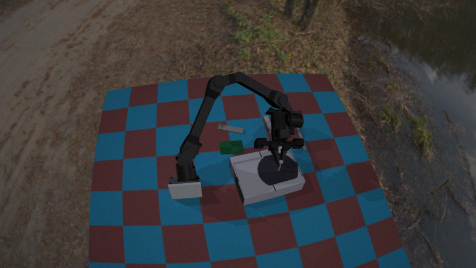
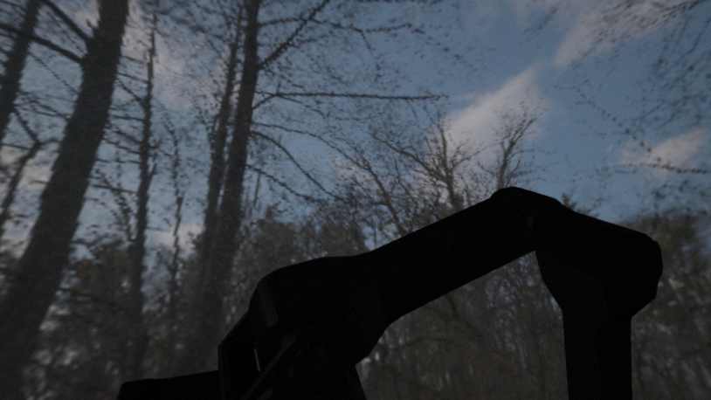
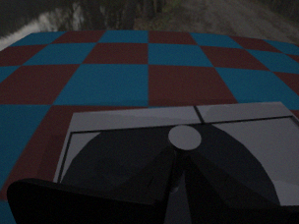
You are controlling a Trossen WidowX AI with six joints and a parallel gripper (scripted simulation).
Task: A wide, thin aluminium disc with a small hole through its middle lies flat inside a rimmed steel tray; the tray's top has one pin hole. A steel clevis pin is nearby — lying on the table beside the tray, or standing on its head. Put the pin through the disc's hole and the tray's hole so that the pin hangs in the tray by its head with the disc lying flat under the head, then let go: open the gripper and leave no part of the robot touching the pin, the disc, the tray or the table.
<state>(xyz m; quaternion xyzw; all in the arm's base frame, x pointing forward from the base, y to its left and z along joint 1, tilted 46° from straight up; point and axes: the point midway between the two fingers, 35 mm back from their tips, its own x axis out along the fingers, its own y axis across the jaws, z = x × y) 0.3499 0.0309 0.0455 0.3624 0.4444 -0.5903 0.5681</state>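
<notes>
The steel clevis pin is 1 cm below my gripper tip. From my gripper tip the other things lie so: steel tray (5 cm below, 4 cm behind); then flat green piece (17 cm to the left, 16 cm behind, 9 cm below); then dark round disc (3 cm below).
</notes>
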